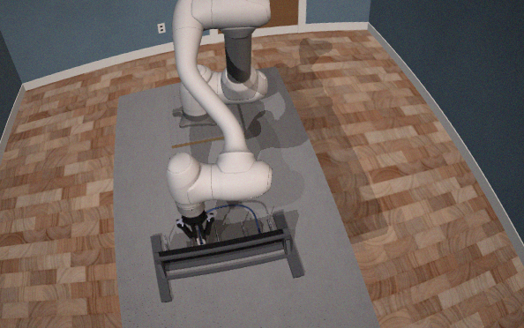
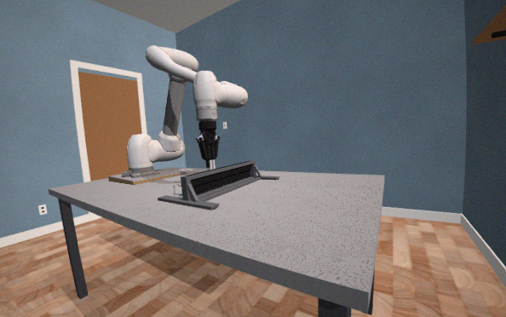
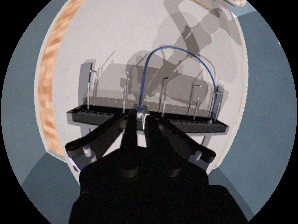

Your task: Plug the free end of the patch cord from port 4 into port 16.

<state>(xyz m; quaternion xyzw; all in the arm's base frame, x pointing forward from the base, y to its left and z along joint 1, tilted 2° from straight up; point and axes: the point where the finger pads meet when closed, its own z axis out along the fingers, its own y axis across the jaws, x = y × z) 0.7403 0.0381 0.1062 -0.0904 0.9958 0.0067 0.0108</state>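
My hand is 30 mm above the plug and 10 mm short of it.
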